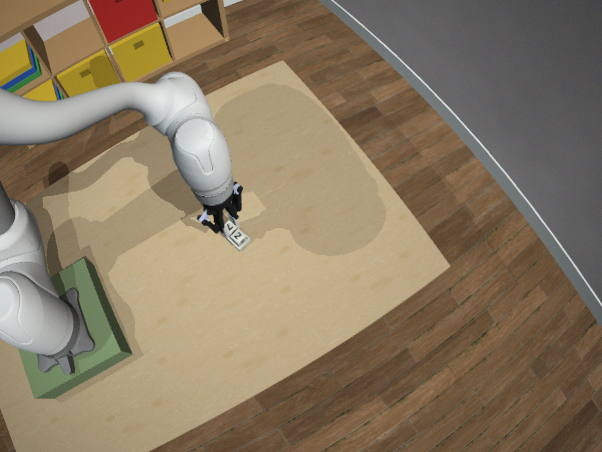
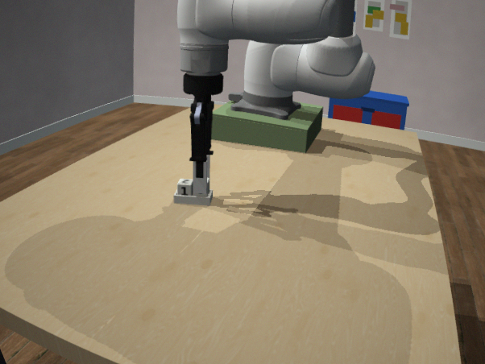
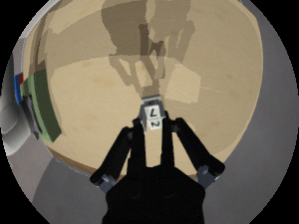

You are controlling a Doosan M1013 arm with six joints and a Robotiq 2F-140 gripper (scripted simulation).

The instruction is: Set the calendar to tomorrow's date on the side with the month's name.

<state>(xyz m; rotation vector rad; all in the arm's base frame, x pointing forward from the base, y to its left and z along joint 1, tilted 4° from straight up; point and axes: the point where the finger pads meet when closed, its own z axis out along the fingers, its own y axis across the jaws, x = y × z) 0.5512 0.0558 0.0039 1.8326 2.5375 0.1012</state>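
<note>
The grey tray is 20 mm to the right of my hand and 50 mm below it.
</note>
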